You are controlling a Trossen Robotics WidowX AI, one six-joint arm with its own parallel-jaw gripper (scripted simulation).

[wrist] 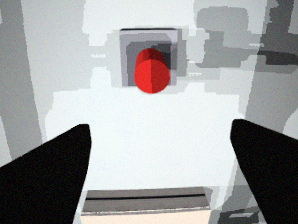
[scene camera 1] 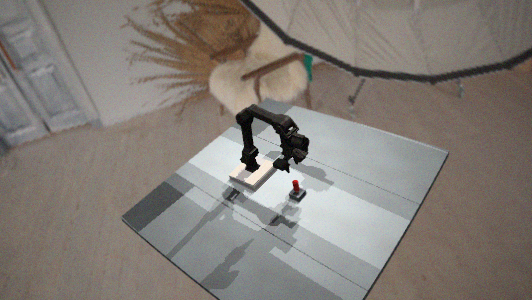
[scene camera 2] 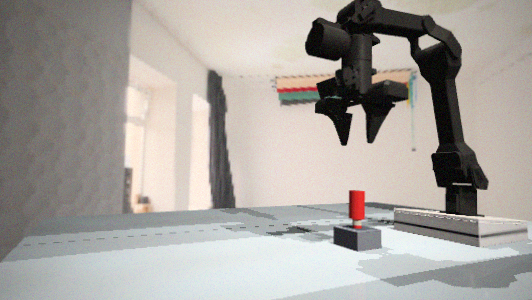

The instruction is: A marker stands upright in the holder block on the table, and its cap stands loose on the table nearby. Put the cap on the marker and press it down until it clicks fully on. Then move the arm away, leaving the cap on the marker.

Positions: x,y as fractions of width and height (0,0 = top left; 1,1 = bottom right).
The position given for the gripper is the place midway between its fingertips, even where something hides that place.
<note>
The gripper (scene camera 2: 0.67,0.48) is open and holds nothing. Also in view: a red cap (wrist: 0.51,0.33) and a grey holder block (scene camera 2: 0.65,0.80).
The gripper shows as well in the wrist view (wrist: 0.54,0.59).
</note>
